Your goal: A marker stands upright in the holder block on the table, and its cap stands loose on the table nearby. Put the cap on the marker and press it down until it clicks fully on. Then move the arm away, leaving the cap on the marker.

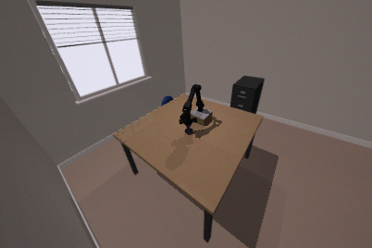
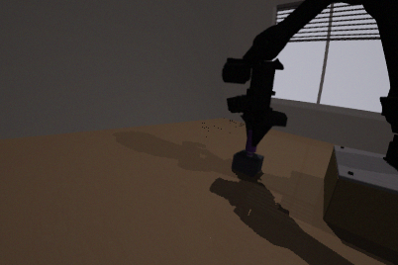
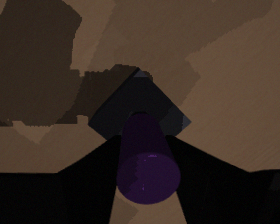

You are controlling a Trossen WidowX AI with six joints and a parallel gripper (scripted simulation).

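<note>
The purple cap lies 10 mm above my gripper tip. Also, from my gripper tip: dark holder block (50 mm below).
</note>
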